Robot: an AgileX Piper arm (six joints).
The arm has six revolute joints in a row. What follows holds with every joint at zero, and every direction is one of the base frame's. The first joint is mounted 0.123 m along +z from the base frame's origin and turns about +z. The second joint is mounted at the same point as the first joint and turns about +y. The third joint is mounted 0.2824 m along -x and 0.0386 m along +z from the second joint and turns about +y. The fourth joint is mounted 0.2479 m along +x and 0.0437 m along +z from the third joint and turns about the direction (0.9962, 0, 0.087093). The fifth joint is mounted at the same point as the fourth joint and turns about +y. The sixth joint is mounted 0.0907 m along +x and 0.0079 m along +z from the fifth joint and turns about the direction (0.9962, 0, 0.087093). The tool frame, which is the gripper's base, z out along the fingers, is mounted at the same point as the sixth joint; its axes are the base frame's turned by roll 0, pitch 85 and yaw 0 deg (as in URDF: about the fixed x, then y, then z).
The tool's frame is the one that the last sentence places.
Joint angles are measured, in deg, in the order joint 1, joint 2, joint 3, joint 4, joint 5, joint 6. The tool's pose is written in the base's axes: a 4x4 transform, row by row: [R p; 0 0 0 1], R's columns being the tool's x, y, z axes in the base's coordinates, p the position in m. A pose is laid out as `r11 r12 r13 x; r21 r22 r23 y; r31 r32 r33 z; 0 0 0 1`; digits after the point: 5 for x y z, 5 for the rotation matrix.
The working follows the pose.
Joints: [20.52 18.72 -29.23 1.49 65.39 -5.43]
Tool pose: -0.68300 -0.42346 0.59514 0.03608; -0.34513 0.90520 0.24800 0.01580; -0.64374 -0.03602 -0.76440 0.26876; 0 0 0 1
Where each joint sits with the arm in this pose, in the base's axes (m; each line is computed from the numbers above, not from the rounded line before):
joint 1: 0.0000 0.0000 0.1230
joint 2: 0.0000 0.0000 0.1230
joint 3: -0.2389 -0.0894 0.2502
joint 4: -0.0181 -0.0068 0.3384
joint 5: -0.0181 -0.0068 0.3384
joint 6: 0.0361 0.0158 0.2688
the tool: 0.0361 0.0158 0.2688

